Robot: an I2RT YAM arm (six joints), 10 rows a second.
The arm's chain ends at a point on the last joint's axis. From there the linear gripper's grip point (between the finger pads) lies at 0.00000 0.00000 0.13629 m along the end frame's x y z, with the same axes.
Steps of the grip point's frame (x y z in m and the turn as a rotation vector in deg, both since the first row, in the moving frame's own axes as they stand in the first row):
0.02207 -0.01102 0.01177 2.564 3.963 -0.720
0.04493 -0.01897 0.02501 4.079 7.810 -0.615
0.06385 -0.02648 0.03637 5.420 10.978 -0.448
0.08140 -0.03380 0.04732 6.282 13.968 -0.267
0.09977 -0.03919 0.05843 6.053 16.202 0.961
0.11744 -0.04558 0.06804 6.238 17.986 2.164
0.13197 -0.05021 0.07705 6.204 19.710 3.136
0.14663 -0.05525 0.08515 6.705 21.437 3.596
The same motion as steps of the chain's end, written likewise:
0.01269 -0.00487 0.01223 2.564 3.963 -0.720
0.02648 -0.00921 0.02662 4.079 7.810 -0.615
0.03799 -0.01358 0.03947 5.420 10.978 -0.448
0.04860 -0.01896 0.05216 6.282 13.968 -0.267
0.06169 -0.02533 0.06459 6.053 16.202 0.961
0.07517 -0.03182 0.07549 6.238 17.986 2.164
0.08572 -0.03705 0.08582 6.204 19.710 3.136
0.09647 -0.04130 0.09549 6.705 21.437 3.596

